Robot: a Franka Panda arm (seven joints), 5 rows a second.
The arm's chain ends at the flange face. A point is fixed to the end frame.
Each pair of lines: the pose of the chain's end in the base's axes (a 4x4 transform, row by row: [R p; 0 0 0 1], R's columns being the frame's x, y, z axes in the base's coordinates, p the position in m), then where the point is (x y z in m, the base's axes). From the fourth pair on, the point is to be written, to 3 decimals.
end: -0.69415, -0.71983, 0.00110, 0.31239; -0.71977, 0.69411, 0.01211, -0.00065; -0.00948, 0.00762, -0.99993, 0.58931; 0, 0, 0, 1
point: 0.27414 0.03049 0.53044
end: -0.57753, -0.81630, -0.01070, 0.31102; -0.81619, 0.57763, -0.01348, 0.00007; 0.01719, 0.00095, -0.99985, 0.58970; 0, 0, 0, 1
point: 0.26792 0.02357 0.53064
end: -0.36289, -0.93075, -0.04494, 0.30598; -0.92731, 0.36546, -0.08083, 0.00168; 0.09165, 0.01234, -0.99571, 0.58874; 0, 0, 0, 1
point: 0.25629 0.01033 0.53083
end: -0.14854, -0.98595, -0.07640, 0.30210; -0.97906, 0.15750, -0.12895, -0.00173; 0.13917, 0.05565, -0.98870, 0.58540; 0, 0, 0, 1
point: 0.249 -0.006 0.530
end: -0.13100, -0.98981, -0.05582, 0.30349; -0.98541, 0.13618, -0.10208, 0.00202; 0.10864, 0.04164, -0.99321, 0.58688; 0, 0, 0, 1
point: 0.251 -0.002 0.531
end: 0.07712, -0.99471, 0.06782, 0.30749; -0.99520, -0.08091, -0.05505, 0.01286; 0.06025, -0.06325, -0.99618, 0.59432; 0, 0, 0, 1
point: 0.263 0.001 0.533
